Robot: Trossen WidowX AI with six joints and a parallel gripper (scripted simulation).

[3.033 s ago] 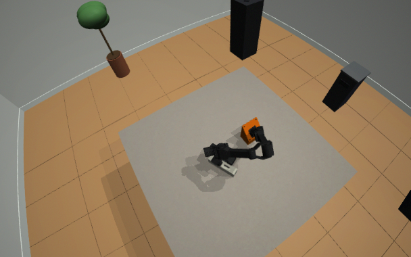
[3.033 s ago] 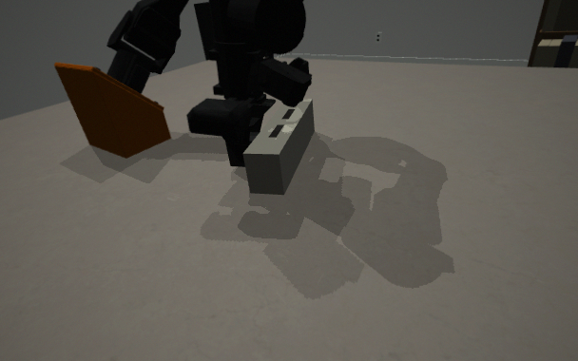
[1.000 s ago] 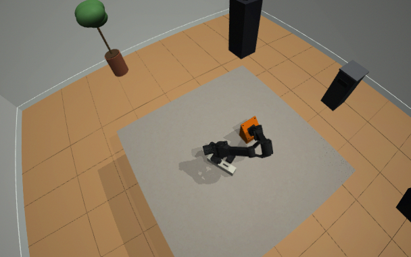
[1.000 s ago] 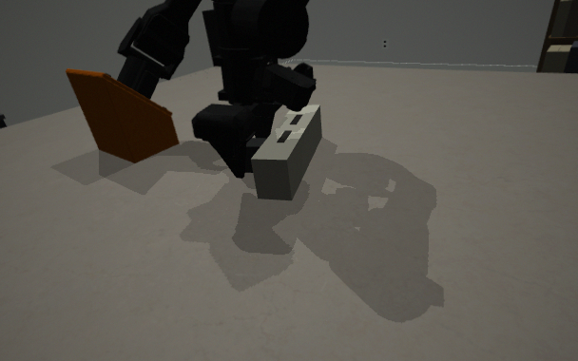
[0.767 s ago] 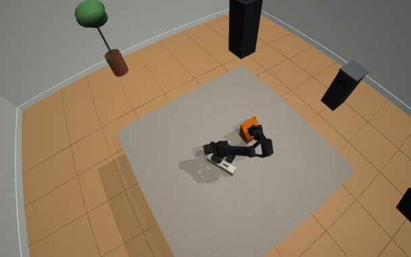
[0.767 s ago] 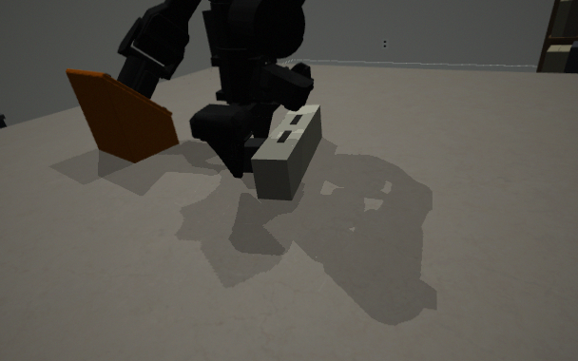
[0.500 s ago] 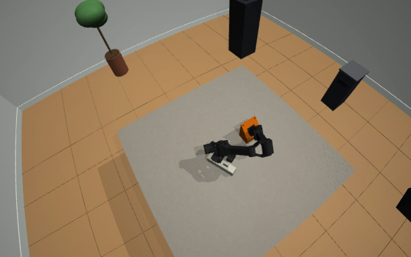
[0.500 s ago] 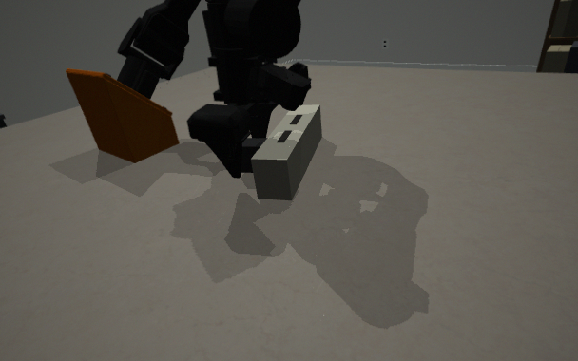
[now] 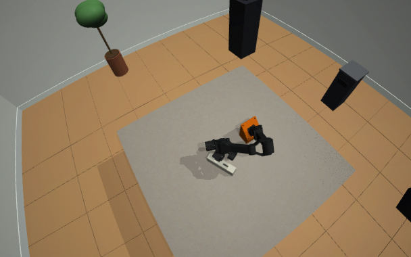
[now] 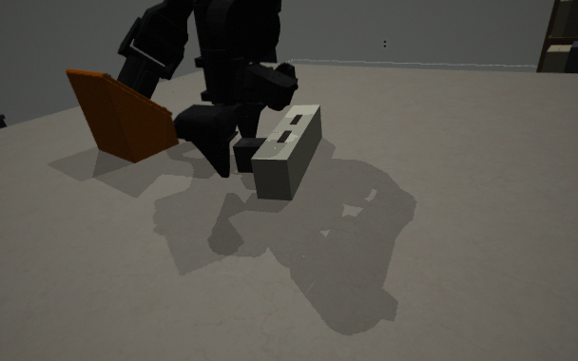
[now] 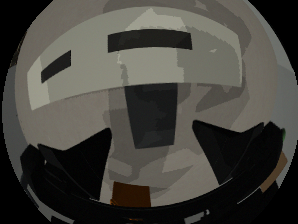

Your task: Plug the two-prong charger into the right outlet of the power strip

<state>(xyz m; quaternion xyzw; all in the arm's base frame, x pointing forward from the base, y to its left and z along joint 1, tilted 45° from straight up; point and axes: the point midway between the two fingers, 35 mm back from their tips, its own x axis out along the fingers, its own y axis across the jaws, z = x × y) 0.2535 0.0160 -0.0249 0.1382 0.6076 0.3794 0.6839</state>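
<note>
The two-prong charger is 4 cm ahead of my gripper tip, 2 cm to the left of it and 1 cm above it.
</note>
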